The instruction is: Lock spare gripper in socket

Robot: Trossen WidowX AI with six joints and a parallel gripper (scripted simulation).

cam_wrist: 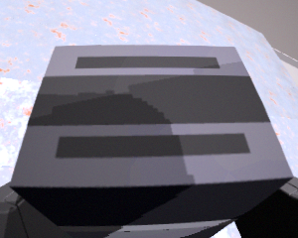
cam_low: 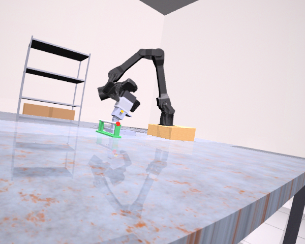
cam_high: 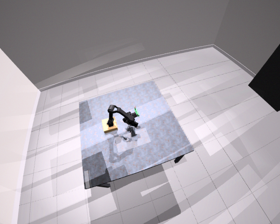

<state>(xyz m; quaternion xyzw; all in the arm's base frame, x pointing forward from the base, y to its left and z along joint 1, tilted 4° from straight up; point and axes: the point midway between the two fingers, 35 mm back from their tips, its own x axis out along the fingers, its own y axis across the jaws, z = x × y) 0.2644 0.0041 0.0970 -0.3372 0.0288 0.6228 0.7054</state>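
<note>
My gripper tip is now 20 mm to the left of the spare gripper. Round my gripper tip: green mount (100 mm ahead, 90 mm to the left, 100 mm below); socket (10 mm to the right, 70 mm below).
</note>
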